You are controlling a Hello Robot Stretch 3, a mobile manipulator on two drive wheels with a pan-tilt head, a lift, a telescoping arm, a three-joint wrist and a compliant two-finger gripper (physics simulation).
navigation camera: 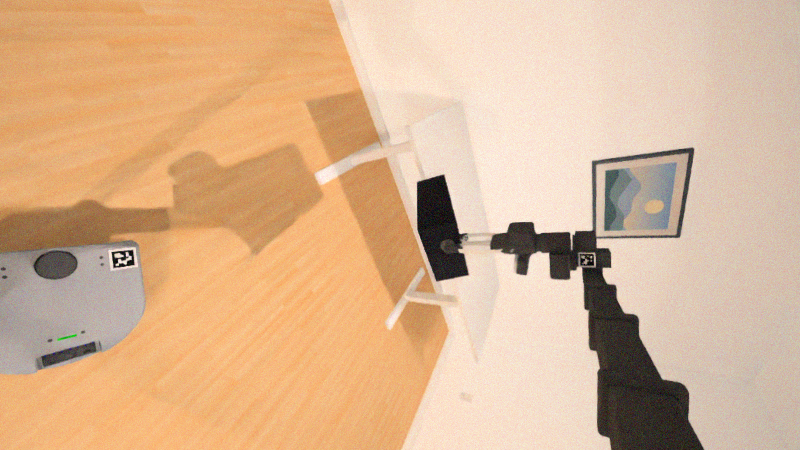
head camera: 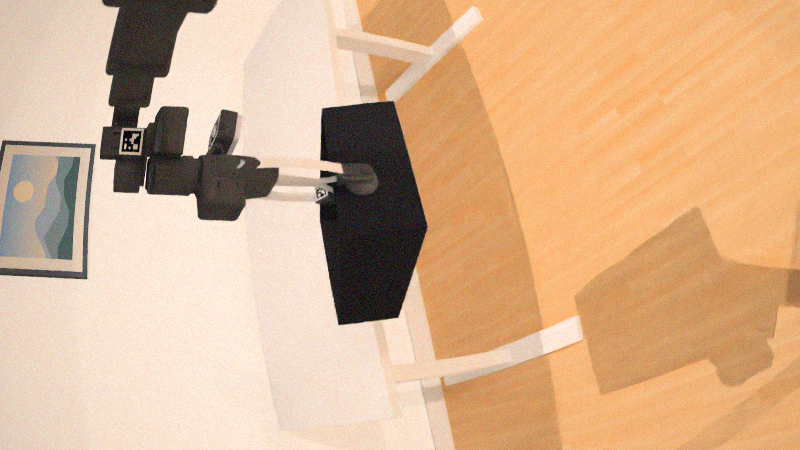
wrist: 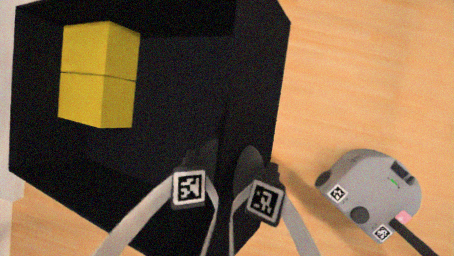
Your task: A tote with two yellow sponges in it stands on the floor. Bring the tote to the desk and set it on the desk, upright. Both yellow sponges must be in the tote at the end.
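Frame: origin at the robot's base, x ahead, y left, z up, level; millimetres.
Seen in the pictures: gripper, between the fingertips: [navigation camera: 442, 242] [head camera: 370, 187] [wrist: 231, 161]; robot's base, origin of its link: [navigation camera: 57, 263] [wrist: 345, 197].
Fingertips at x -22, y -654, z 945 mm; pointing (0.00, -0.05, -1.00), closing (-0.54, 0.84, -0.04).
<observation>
Offsets run from my fingertips to a thing's middle. Level surfaces: height alone.
The black tote @[47 mm ahead, 115 mm right, 56 mm down] [head camera: 374, 263] [navigation camera: 436, 207] [wrist: 255, 75] hangs roughly upright in the air, raised off the floor. Two yellow sponges @[41 mm ahead, 215 mm right, 120 mm down] [wrist: 84, 49] @[93 mm ahead, 180 mm right, 117 mm down] [wrist: 81, 97] lie side by side in it; the tote's walls hide them in the head and navigation views. My gripper [head camera: 342, 184] [navigation camera: 455, 243] [wrist: 231, 161] is shut on one tote wall, one finger inside and one outside. The white desk @[225 mm down] [head camera: 313, 363] [navigation camera: 447, 145] is behind the tote in the head view; a pale strip at the wrist view's left edge looks like part of it. The tote's exact height over the desk top is unclear.
White desk legs [head camera: 545, 335] [navigation camera: 349, 163] stand on the wooden floor @[945 mm down] [head camera: 643, 139] [navigation camera: 223, 335]. A framed picture [head camera: 44, 207] [navigation camera: 643, 195] hangs on the wall behind. My grey base [navigation camera: 67, 307] [wrist: 375, 175] stands on the floor, away from the desk.
</observation>
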